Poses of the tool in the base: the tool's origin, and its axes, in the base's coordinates. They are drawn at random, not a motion.
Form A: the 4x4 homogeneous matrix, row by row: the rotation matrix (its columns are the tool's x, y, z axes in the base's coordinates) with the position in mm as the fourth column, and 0 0 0 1 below. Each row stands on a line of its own.
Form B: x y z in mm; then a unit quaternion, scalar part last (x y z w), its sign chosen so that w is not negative. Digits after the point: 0 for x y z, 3 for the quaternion.
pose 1, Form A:
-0.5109 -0.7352 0.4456 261
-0.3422 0.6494 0.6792 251
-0.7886 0.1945 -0.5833 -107
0 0 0 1
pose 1, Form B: 261 251 -107 -0.325 0.828 0.264 0.373
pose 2, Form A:
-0.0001 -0.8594 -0.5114 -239
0.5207 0.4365 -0.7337 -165
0.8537 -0.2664 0.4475 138
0 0 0 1
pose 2, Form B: -239 -165 138 0.170 -0.497 0.503 0.686
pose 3, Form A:
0.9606 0.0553 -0.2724 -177
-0.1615 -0.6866 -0.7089 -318
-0.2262 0.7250 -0.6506 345
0 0 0 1
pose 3, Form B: -177 -318 345 0.908 -0.029 -0.137 0.395
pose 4, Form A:
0.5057 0.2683 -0.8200 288
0.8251 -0.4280 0.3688 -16
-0.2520 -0.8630 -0.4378 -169
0 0 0 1
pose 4, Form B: 288 -16 -169 -0.770 -0.355 0.348 0.400
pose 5, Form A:
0.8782 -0.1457 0.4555 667
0.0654 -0.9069 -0.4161 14
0.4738 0.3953 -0.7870 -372
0 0 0 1
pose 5, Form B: 667 14 -372 0.945 -0.021 0.246 0.215
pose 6, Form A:
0.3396 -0.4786 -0.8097 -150
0.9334 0.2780 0.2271 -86
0.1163 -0.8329 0.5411 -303
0 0 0 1
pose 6, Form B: -150 -86 -303 -0.361 -0.315 0.481 0.735
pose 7, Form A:
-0.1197 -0.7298 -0.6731 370
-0.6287 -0.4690 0.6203 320
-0.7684 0.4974 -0.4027 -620
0 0 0 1
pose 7, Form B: 370 320 -620 -0.662 0.513 0.545 0.046
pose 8, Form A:
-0.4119 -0.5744 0.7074 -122
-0.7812 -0.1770 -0.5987 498
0.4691 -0.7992 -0.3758 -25
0 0 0 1
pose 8, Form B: -122 498 -25 -0.534 0.635 -0.551 0.094
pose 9, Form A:
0.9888 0.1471 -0.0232 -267
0.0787 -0.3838 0.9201 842
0.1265 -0.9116 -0.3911 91
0 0 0 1
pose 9, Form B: -267 842 91 -0.831 -0.068 -0.031 0.551
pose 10, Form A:
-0.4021 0.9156 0.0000 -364
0.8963 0.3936 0.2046 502
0.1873 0.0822 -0.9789 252
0 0 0 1
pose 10, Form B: -364 502 252 -0.544 -0.833 -0.086 0.056
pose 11, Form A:
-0.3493 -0.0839 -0.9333 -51
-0.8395 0.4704 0.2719 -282
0.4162 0.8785 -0.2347 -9
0 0 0 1
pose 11, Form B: -51 -282 -9 0.322 -0.717 -0.401 0.471
